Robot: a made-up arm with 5 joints.
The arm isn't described. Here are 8 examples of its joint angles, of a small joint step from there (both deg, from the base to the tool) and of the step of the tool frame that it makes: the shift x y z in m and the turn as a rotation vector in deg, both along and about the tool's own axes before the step.
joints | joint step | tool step
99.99 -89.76 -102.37 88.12 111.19 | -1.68 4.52 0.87 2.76 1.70 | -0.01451 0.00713 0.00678 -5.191 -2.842 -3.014
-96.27 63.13 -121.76 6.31 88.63 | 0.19 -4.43 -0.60 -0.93 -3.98 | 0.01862 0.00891 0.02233 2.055 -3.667 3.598
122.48 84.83 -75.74 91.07 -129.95 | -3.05 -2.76 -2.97 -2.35 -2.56 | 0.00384 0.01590 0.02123 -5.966 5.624 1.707
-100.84 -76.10 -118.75 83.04 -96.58 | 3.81 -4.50 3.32 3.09 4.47 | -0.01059 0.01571 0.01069 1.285 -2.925 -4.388
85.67 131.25 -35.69 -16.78 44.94 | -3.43 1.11 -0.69 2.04 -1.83 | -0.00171 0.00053 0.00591 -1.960 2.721 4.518
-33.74 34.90 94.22 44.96 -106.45 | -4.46 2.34 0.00 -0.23 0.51 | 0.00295 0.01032 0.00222 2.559 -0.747 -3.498
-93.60 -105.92 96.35 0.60 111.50 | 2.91 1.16 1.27 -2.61 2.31 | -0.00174 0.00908 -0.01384 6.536 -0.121 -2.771
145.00 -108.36 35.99 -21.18 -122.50 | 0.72 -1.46 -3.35 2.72 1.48 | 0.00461 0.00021 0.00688 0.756 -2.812 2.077
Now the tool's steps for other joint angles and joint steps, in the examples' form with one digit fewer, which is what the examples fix.
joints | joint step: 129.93 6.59 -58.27 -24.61 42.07 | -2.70 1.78 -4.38 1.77 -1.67
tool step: 0.0198 0.0036 0.0046 -2.46 1.40 3.36
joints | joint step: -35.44 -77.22 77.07 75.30 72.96 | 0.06 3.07 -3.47 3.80 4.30
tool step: -0.0114 0.0017 0.0134 1.27 -2.42 -6.06
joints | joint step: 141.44 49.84 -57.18 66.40 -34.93 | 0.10 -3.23 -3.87 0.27 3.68
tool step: -0.0234 -0.0091 0.0182 -2.60 -1.38 -4.53
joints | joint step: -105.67 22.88 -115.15 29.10 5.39 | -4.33 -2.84 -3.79 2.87 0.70
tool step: -0.0161 -0.0384 0.0112 0.19 -0.92 -3.29
